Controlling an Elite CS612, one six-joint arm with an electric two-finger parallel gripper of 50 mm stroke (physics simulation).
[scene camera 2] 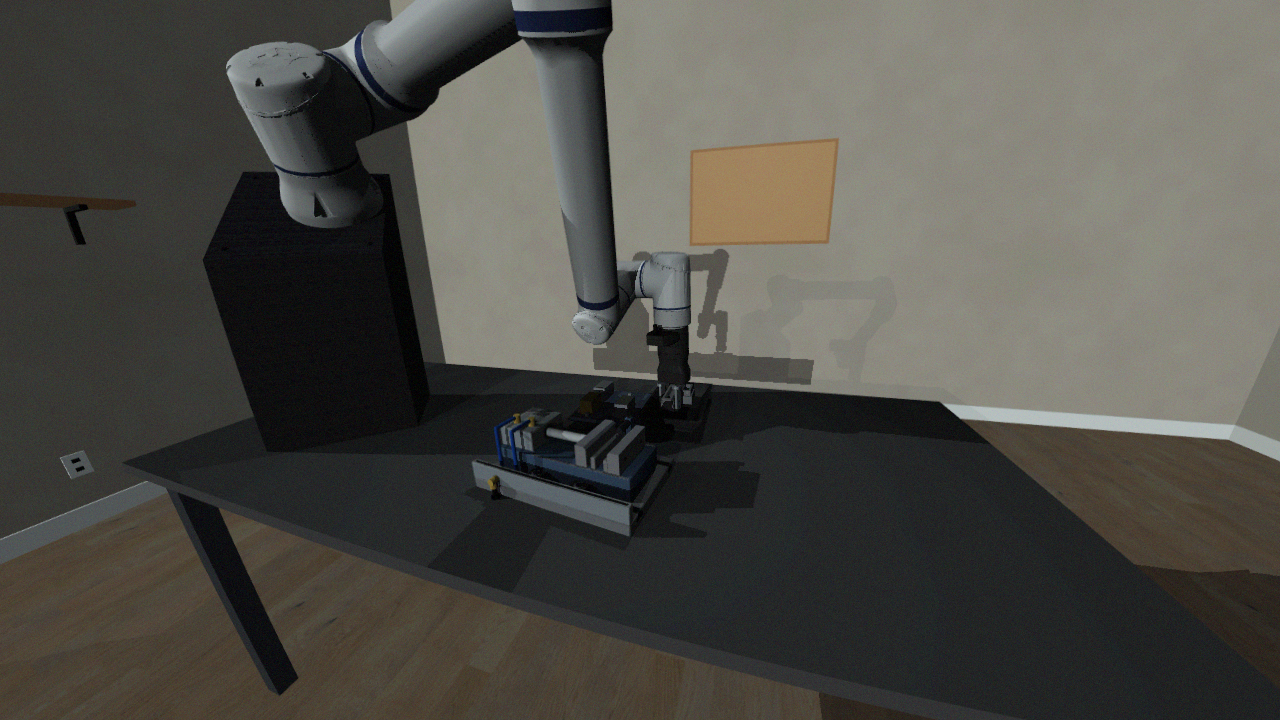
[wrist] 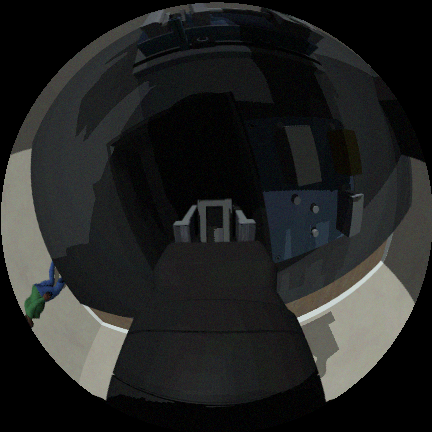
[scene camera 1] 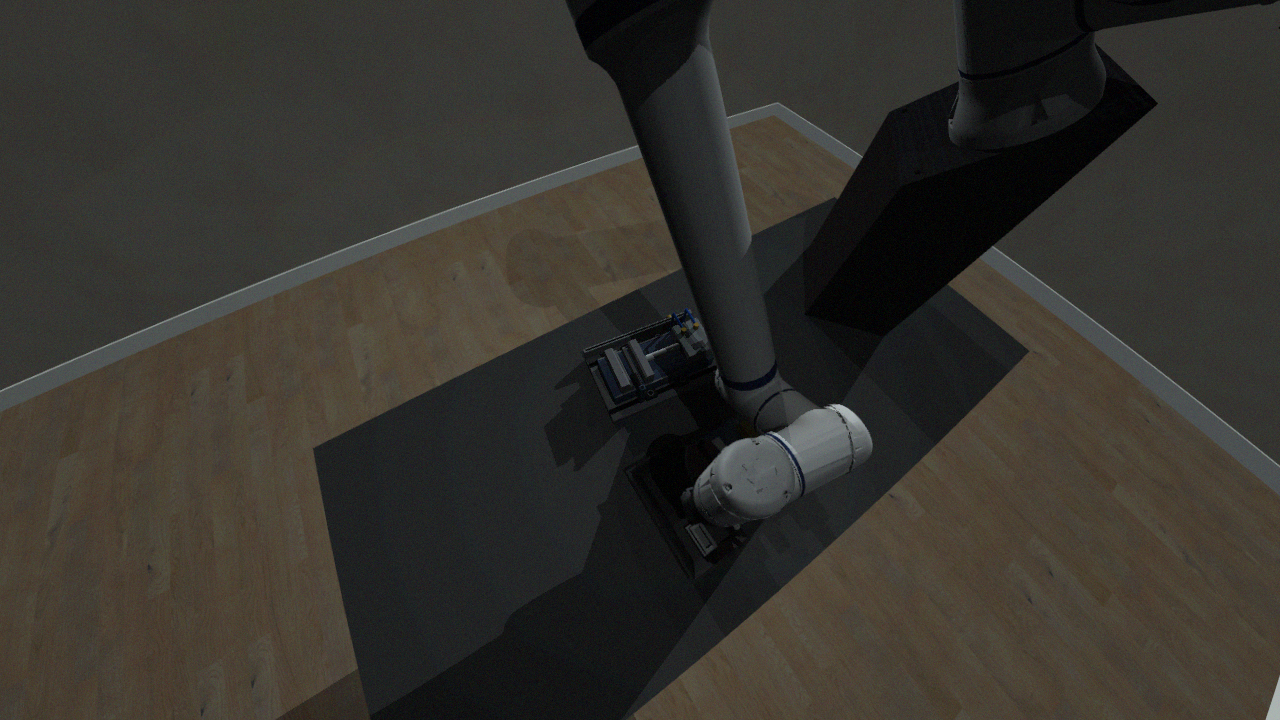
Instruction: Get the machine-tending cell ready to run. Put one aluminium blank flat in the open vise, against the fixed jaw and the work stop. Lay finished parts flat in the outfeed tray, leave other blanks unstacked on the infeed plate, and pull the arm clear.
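Frame: origin at the arm's base, x back, y left, z down, level; millimetres.
Seen in the pictures: gripper, fingertip midpoint: (scene camera 2: 670, 408) (wrist: 214, 212); arm's base, link origin: (scene camera 2: 336, 202) (scene camera 1: 1018, 112).
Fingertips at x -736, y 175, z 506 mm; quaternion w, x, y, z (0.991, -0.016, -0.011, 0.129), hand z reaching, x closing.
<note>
Pixels of each thing's top centre, then the offset from my fingertips to it. "spot": a spot on its surface instead. Level surfaces: height alone.
- finished part, top centre: (wrist: 214, 243) (scene camera 2: 671, 386) dx -2, dy +9, dz -53 mm
- dark outfeed tray, surface spot: (wrist: 131, 192) spot: dx -78, dy -53, dz -18 mm
- pale rectangular part, top centre: (scene camera 1: 703, 537) (scene camera 2: 687, 386) dx -31, dy +66, dz -34 mm
- blue infeed plate, top centre: (wrist: 319, 185) (scene camera 2: 616, 404) dx +143, dy +3, dz +6 mm
- flat grey blank, top centre: (wrist: 305, 153) (scene camera 1: 721, 451) (scene camera 2: 624, 399) dx +104, dy -42, dz -30 mm
- brass-coloured block, top centre: (wrist: 353, 151) (scene camera 1: 753, 430) (scene camera 2: 590, 396) dx +194, dy -41, dz -30 mm
- taller grey block, top centre: (wrist: 357, 215) (scene camera 2: 603, 384) dx +194, dy +48, dz -30 mm
- vise, top centre: (scene camera 2: 573, 427) (scene camera 1: 656, 348) dx +108, dy -304, dz -85 mm
- base with a pale side rail, surface spot: (scene camera 2: 554, 497) spot: dx +99, dy -401, dz -16 mm
- dark table, surface height: dz +15 mm
My gripper (scene camera 1: 716, 534) (scene camera 2: 675, 396) (wrist: 214, 212) is shut on a finished part (wrist: 215, 203), a pale rectangular frame with a pocket, low over the dark outfeed tray (scene camera 1: 659, 519) (wrist: 131, 192). Whether the part touches the tray floor is too dark to tell. A pale rectangular part (scene camera 1: 700, 539) shows at the tray's near end in scene camera 1. The blue infeed plate (wrist: 287, 225) lies beside the tray. It bears a flat grey blank (wrist: 303, 155), a brass-coloured block (wrist: 345, 151) and a taller grey block (wrist: 354, 215), all apart. The vise (scene camera 1: 660, 360) (scene camera 2: 572, 459) shows a dark gap between its jaws.
The vise stands on a base with a pale side rail (scene camera 2: 554, 497). Blue hoses (scene camera 2: 506, 443) (scene camera 1: 684, 316) rise at its rear end. Small pins (wrist: 315, 208) stand on the infeed plate. The arm's black pedestal (scene camera 1: 895, 232) (scene camera 2: 313, 340) stands on the dark table (scene camera 1: 447, 501) (scene camera 2: 850, 537).
</note>
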